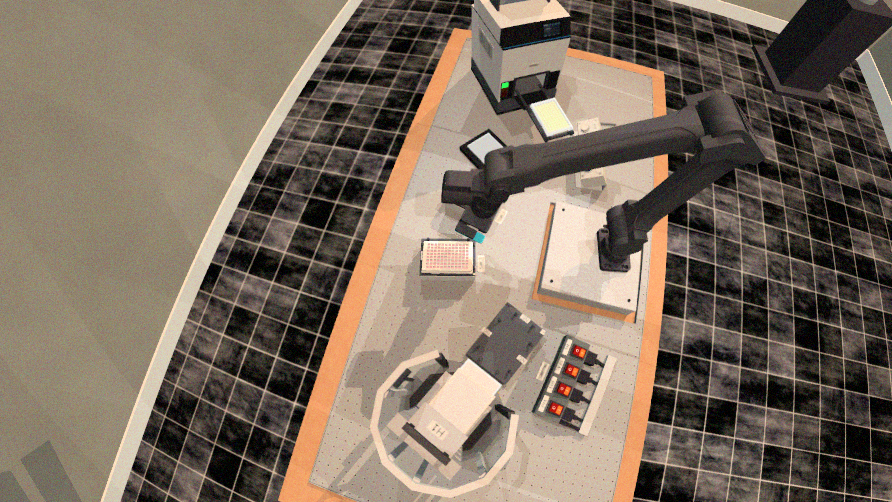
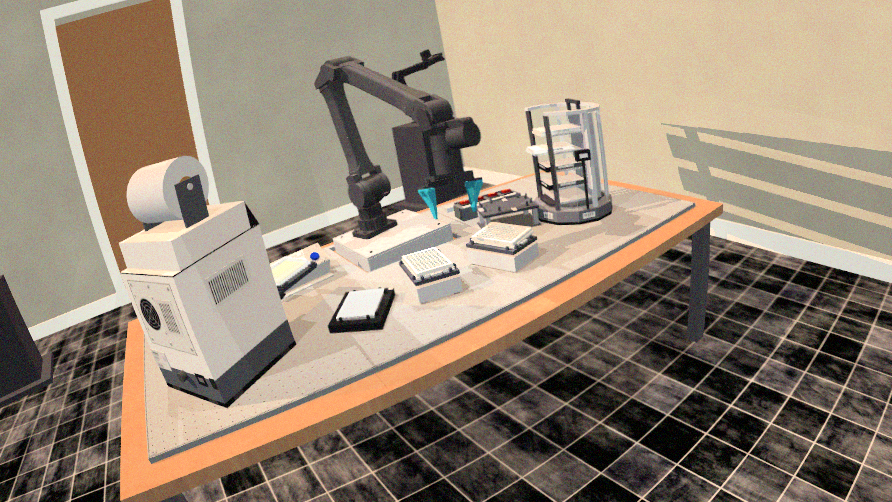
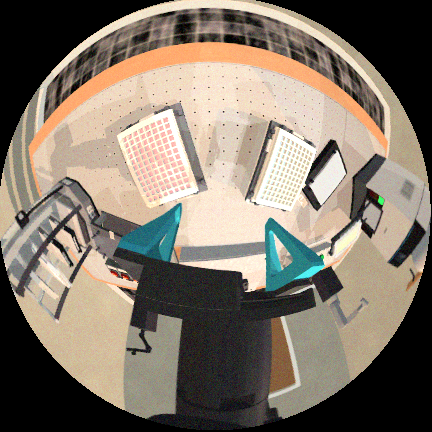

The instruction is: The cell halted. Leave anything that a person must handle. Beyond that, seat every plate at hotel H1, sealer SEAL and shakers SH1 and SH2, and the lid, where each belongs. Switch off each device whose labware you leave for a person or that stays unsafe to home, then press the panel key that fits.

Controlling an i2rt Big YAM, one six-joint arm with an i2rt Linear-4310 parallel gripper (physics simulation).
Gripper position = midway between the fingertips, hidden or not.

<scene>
My gripper (image 2: 455,215) is open and holds nothing. Also in view: a plate with reddish wells (image 1: 455,257). A black-framed white lid (image 2: 358,304) rests on a black LP1 lid park (image 2: 377,323). I also see a yellowish plate (image 1: 549,114) and a button box (image 2: 322,272).
The plate with reddish wells also shows in image 2 (image 2: 496,234) and in image 3 (image 3: 153,150). The black-framed white lid shows as well in image 3 (image 3: 327,178). My gripper shows as well in image 1 (image 1: 475,219) and in image 3 (image 3: 226,214).
</scene>
